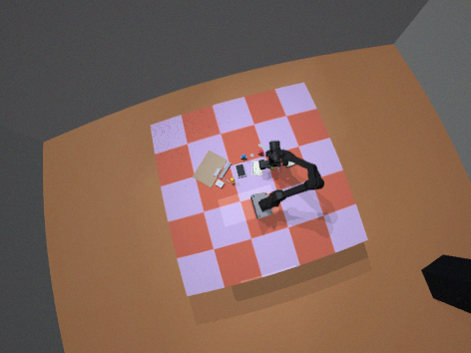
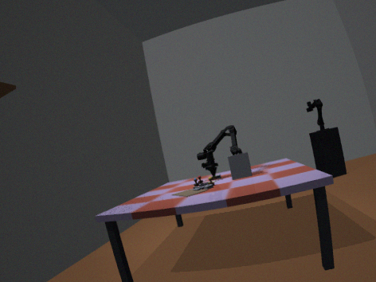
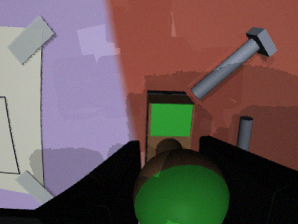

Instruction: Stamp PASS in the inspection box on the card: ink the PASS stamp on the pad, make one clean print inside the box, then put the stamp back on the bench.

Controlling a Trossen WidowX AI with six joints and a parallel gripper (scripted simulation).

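Now: gripper tip right at the green-topped stamp. Also, from my gripper tip: dark ink pad (21 cm to the left, 6 cm ahead, 3 cm below); then cream card (10 cm to the left, 3 cm below, 3 cm ahead); then blue-topped stamp (15 cm to the left, 14 cm ahead, 1 cm below).
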